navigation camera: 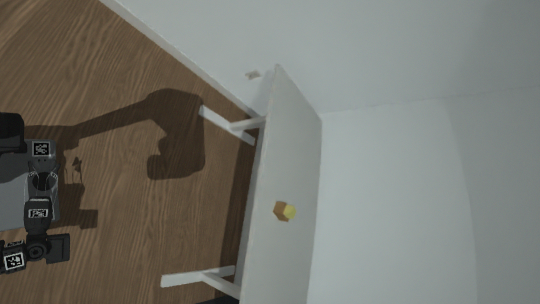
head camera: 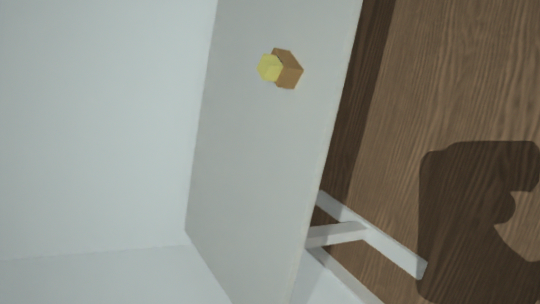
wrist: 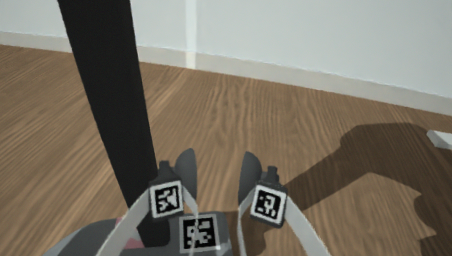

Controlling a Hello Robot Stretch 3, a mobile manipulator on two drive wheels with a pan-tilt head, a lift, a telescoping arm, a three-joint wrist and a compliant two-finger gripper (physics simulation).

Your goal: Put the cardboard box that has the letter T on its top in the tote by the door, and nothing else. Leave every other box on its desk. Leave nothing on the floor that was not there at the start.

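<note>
A brown cardboard box stands on the white desk. A smaller yellow block appears to rest on it and covers part of its top. No letter can be read on the box. My gripper is open, with nothing between its fingers. It is low over my base, away from the desk and the box. The tote and the door do not show in these views.
White desk legs reach out over the wood floor. A pale wall stands behind the desk. A black post rises beside the gripper. A wall socket is near the desk's far end. My shadow falls on the floor.
</note>
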